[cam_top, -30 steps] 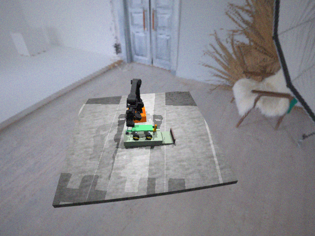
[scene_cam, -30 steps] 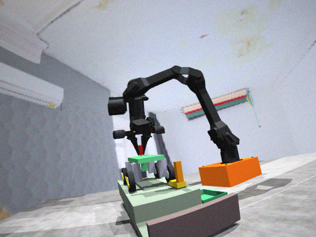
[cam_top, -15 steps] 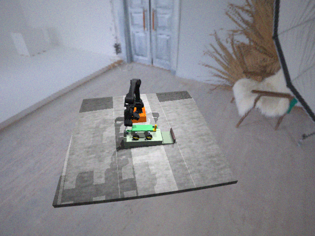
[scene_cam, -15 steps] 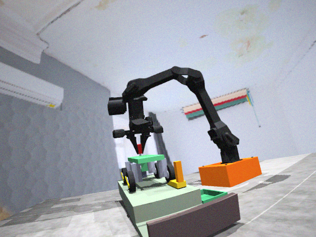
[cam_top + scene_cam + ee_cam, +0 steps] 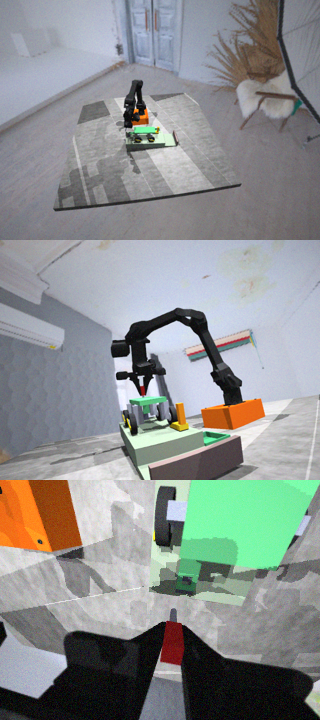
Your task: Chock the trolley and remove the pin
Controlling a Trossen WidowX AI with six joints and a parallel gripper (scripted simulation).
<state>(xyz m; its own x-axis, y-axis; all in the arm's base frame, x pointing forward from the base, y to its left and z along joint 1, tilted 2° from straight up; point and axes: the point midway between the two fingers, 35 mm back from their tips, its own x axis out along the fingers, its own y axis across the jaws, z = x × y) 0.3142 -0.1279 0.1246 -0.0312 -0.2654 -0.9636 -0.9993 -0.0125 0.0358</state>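
My gripper tip is 240 mm to the right of the yellow chock, 90 mm above it and 20 mm past it. Round my gripper tip: pale green ramp: 140 mm to the left, 130 mm below, 30 mm ahead; trolley: 140 mm to the left, 60 mm below, 30 mm ahead; red-headed stop pin: right at my gripper tip.
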